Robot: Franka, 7 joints.
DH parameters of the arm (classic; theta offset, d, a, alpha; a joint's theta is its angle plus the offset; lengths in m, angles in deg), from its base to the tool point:
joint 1: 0 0.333 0 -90
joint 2: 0 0 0 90
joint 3: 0 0.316 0.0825 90
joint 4: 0 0 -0.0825 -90
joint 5: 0 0.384 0 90
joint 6: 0 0 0.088 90
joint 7: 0 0.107 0 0
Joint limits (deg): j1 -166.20..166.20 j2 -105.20..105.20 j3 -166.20..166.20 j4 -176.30..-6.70 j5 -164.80..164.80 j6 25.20..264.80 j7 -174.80..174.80
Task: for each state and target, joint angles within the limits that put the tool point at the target. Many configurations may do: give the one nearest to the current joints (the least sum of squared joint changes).
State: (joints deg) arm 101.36 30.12 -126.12 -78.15 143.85 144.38 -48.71
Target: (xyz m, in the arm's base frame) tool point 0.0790 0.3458 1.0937
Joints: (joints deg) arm 120.97 42.44 -143.00 -46.93 143.97 139.90 -48.71
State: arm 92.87 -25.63 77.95 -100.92 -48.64 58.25 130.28
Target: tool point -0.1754 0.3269 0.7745
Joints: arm 72.45 -23.59 46.13 -92.89 -55.82 55.61 130.28
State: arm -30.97 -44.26 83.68 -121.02 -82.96 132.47 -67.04
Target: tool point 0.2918 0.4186 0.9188
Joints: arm -41.50 -30.16 66.20 -74.18 -85.30 133.00 -67.04
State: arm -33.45 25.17 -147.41 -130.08 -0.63 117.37 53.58
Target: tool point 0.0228 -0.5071 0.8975
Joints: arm -16.84 50.44 -124.39 -78.64 -0.23 136.29 53.58
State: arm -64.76 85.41 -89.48 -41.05 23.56 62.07 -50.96
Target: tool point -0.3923 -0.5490 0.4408
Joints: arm -84.68 77.86 -95.94 -53.73 20.43 60.95 -50.96
